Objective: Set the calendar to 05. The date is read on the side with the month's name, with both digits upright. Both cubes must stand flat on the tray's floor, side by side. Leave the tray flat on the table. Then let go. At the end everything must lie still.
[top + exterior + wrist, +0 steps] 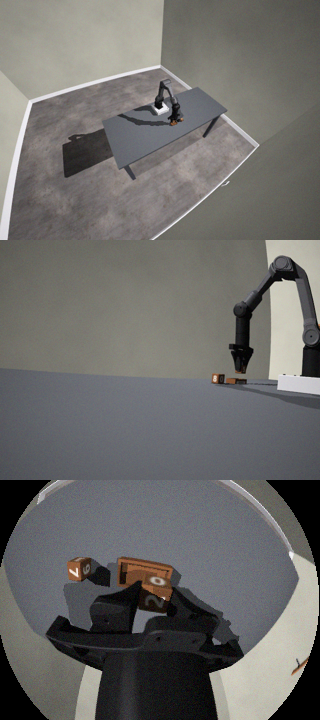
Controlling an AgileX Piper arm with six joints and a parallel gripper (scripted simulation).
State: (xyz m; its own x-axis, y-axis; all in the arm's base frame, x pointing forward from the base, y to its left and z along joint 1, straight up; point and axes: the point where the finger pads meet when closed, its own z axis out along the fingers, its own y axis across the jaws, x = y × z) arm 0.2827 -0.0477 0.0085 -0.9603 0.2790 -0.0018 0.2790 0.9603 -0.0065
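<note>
The brown calendar tray is 1 cm ahead of my hand, 2 cm to the left of it and 4 cm below it. The rest, counted from my hand: cube right at my hand.
</note>
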